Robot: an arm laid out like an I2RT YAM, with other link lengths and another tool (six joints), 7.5 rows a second.
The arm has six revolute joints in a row. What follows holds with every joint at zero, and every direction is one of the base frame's. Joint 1 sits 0.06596 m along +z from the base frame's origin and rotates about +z. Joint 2 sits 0.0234 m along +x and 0.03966 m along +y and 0.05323 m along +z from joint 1 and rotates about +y. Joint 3 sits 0.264 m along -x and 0.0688 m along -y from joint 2 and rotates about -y. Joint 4 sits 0.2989 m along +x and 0.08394 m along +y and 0.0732 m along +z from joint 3 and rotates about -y. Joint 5 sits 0.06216 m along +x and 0.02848 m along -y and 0.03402 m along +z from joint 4 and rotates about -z. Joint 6 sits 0.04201 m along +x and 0.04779 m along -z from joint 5 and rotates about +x. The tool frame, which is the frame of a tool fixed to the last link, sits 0.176 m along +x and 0.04 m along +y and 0.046 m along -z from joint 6; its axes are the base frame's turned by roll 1.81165, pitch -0.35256 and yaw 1.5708 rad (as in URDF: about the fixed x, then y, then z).
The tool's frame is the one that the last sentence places.
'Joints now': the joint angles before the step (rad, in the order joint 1, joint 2, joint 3, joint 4, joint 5, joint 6). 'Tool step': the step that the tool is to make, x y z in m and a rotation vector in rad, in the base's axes. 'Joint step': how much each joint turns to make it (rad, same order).
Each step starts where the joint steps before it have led.
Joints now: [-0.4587, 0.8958, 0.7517, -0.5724, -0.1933, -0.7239]
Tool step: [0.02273, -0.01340, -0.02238, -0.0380, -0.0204, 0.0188]
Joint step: [0.0015, 0.0841, -0.0460, 0.1593, 0.0030, -0.0309]
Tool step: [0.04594, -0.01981, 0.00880, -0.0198, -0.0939, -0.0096]
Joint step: [-0.0015, 0.1334, 0.0471, 0.1840, -0.0076, 0.0244]
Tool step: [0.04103, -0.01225, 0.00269, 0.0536, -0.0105, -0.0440]
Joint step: [0.0153, 0.1840, 0.1351, 0.0497, 0.0199, 0.0782]
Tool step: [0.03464, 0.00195, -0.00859, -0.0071, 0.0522, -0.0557]
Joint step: [0.0873, 0.1659, 0.1397, -0.0125, 0.1328, 0.0600]
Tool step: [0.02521, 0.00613, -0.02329, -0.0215, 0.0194, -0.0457]
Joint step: [0.0707, 0.1197, 0.0446, 0.0630, 0.1095, 0.0475]
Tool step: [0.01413, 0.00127, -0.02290, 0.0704, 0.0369, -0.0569]
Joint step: [0.0062, 0.1133, 0.0765, -0.0243, 0.0139, 0.0843]
